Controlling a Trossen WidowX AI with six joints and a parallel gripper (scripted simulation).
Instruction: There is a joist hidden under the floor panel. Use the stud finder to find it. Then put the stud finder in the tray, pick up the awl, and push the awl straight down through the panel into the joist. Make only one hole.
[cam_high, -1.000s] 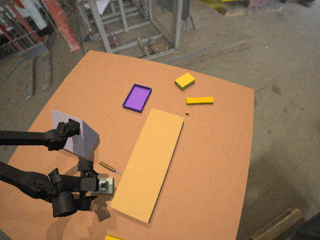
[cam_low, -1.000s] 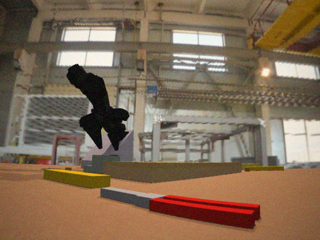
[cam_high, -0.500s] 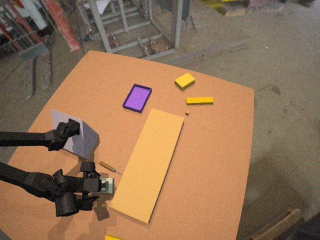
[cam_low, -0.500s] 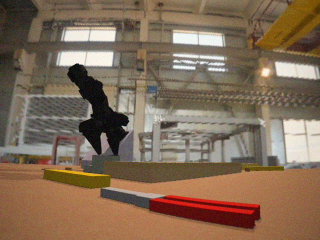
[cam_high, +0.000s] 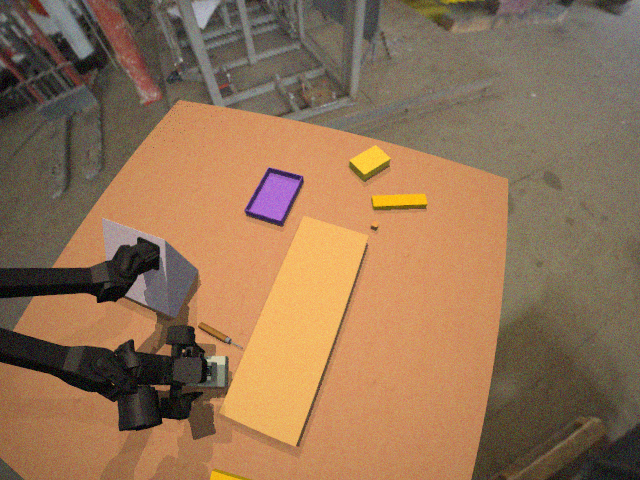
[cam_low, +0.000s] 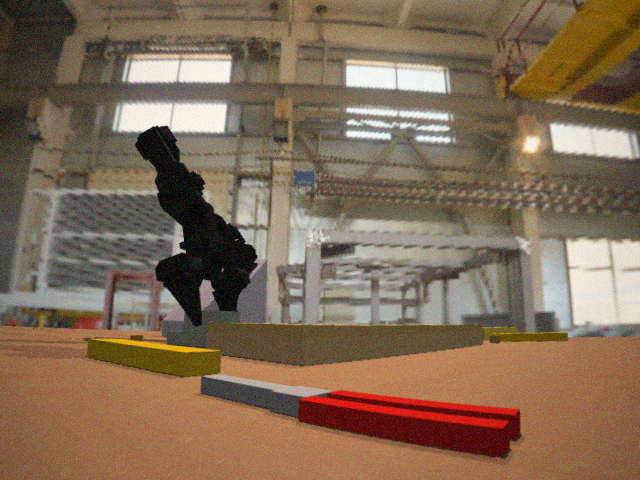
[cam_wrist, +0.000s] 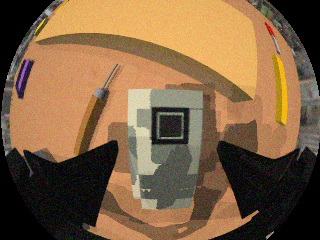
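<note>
The stud finder lies 1 cm above my gripper tip. Round my gripper tip: yellow block 18 cm ahead, 72 cm to the left, 2 cm below; awl 9 cm to the left, 3 cm below; purple tray 5 cm behind, 51 cm to the left, 2 cm below.
</note>
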